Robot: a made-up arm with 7 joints.
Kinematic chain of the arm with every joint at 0, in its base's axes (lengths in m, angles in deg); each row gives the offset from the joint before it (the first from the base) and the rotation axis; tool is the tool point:
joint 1: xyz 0 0.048 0 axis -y
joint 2: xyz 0 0.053 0 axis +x
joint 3: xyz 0 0 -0.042 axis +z
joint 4: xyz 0 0 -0.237 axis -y
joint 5: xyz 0 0 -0.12 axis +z
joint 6: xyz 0 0 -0.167 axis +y
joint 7: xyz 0 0 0 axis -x
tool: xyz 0 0 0
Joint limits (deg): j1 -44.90..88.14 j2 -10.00..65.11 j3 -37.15..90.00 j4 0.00..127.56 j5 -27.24..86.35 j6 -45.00..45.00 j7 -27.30..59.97
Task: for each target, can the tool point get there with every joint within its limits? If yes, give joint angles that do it. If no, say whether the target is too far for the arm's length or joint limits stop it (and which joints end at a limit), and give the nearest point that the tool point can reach.
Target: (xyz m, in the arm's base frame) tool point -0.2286 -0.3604 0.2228
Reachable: no: joint limits stop it (at a limit: joint 1, joint 2, joint 3, joint 4) | nearest point 0.0845 -0.0524 0.1787 | short by 0.441 m
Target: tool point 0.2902 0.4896 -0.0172
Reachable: yes | joints 46.62 37.72 42.49 61.96 1.62 -15.04 -14.97
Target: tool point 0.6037 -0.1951 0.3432
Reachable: no: too far | nearest point 0.4489 -0.0786 0.1776 | short by 0.255 m
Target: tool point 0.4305 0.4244 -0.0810
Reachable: yes | joints 59.48 35.44 9.38 31.72 64.25 18.59 35.67
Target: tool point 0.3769 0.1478 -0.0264
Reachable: yes | joints 37.09 16.03 -4.73 95.48 30.45 -32.02 31.10
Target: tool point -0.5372 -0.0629 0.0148
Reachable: no: joint limits stop it (at a limit: joint 1, joint 2, joint 4) | nearest point -0.3935 0.0027 -0.3948 | short by 0.439 m
